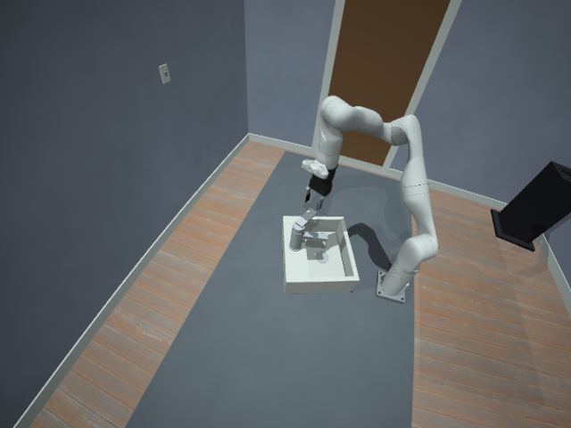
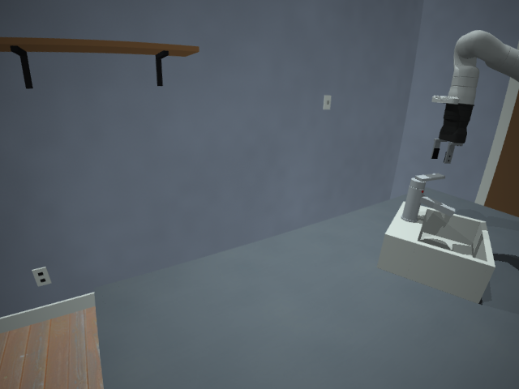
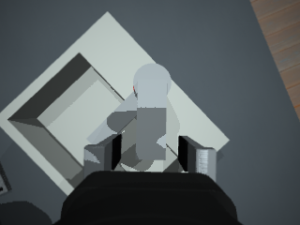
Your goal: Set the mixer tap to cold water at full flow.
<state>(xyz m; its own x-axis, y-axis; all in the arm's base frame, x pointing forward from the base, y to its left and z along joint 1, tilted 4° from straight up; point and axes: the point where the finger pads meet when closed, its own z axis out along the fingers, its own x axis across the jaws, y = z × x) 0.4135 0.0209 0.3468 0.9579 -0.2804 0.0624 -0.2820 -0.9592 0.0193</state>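
The flat lever is 7 cm below my hand, 2 cm to the left of it and 1 cm ahead of it. Also, from my hand: white basin: 31 cm below, 8 cm behind, 1 cm to the left; then grey mixer tap: 12 cm below, 4 cm to the left, 1 cm ahead.
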